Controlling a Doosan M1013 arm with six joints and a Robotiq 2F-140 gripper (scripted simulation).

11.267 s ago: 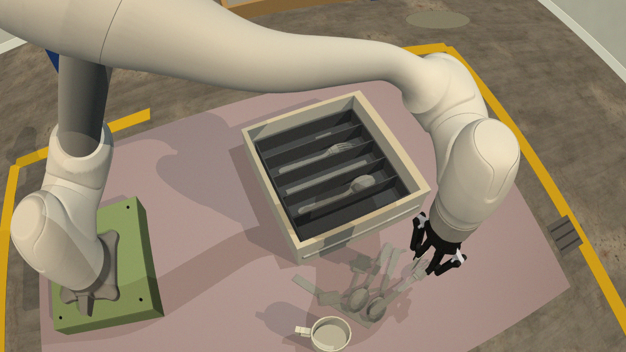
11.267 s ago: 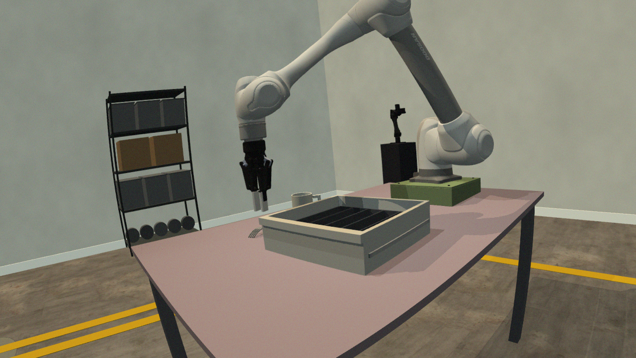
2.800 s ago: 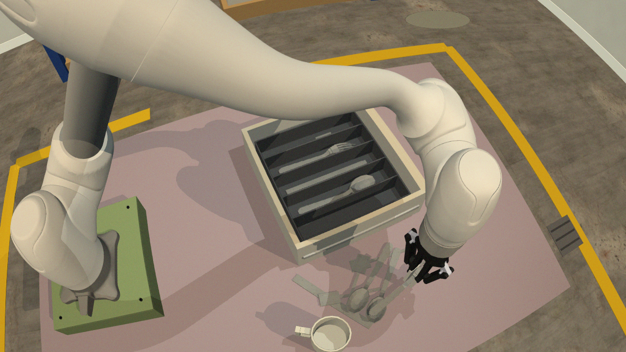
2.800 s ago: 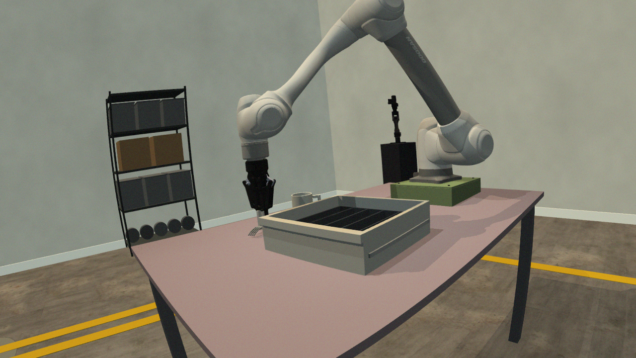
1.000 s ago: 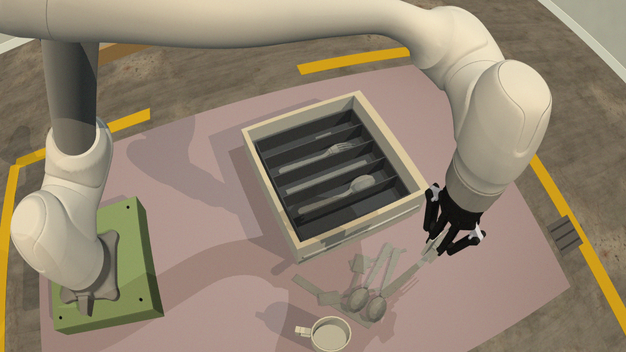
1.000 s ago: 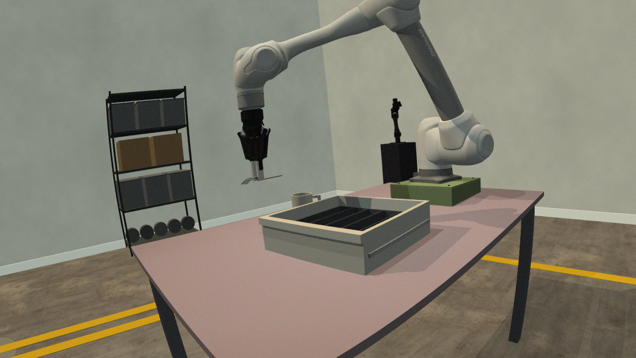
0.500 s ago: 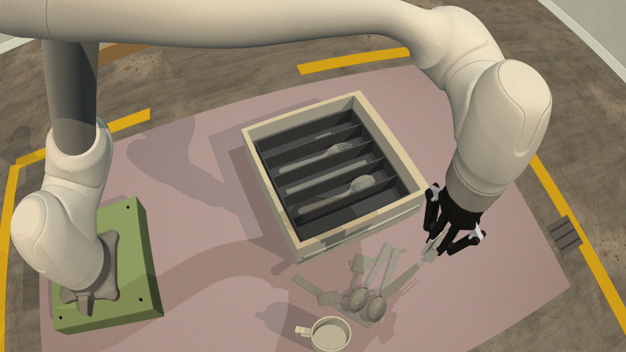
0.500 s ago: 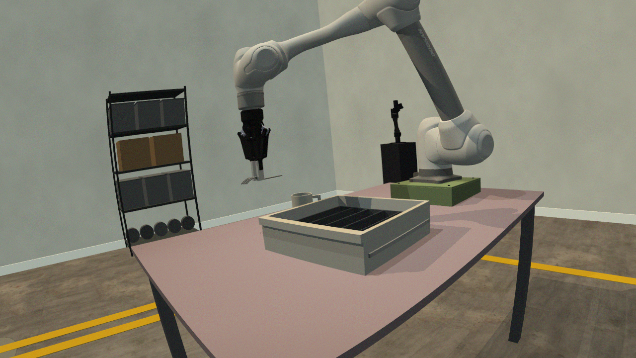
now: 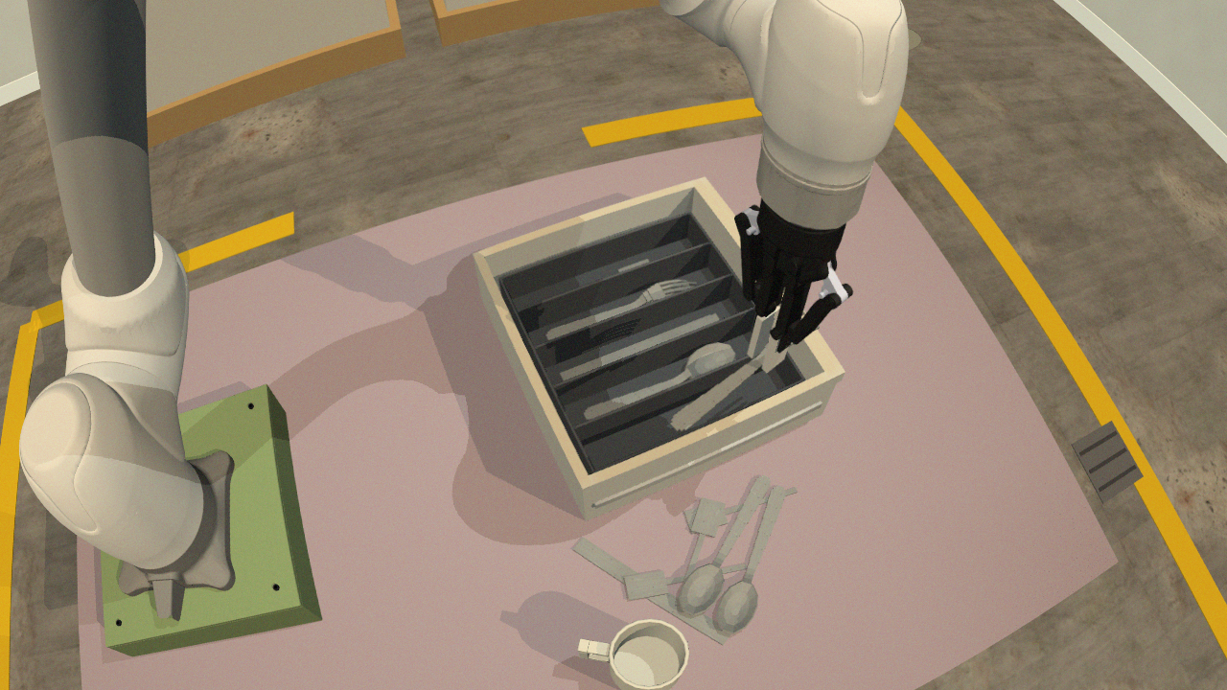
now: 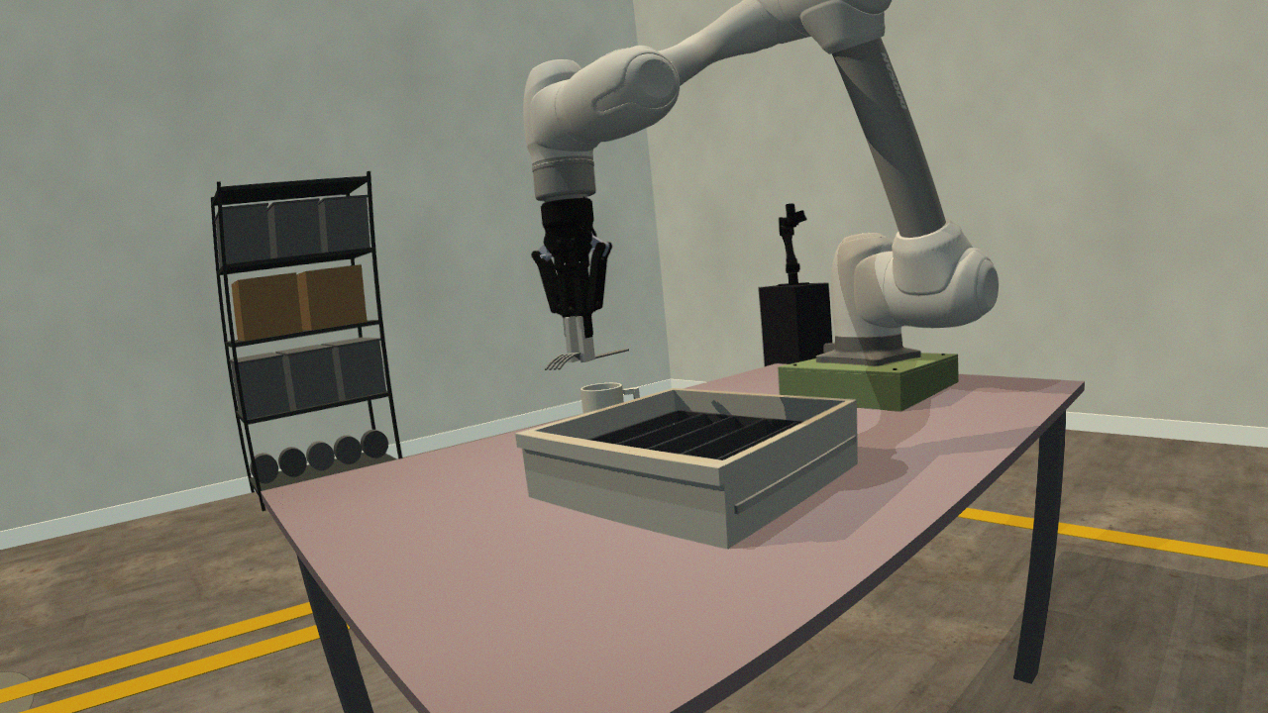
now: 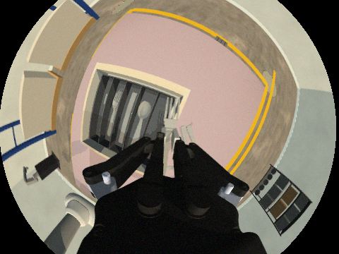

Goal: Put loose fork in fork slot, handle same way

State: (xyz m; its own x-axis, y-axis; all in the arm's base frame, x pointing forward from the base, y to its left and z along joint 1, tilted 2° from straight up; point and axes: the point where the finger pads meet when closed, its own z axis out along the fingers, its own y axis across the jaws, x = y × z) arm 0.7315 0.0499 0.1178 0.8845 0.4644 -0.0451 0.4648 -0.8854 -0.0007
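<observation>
The tray lies 160 mm below my hand, 140 mm to the left of it and 90 mm behind it. Round my hand: mug 260 mm to the right, 180 mm below, 180 mm behind.
</observation>
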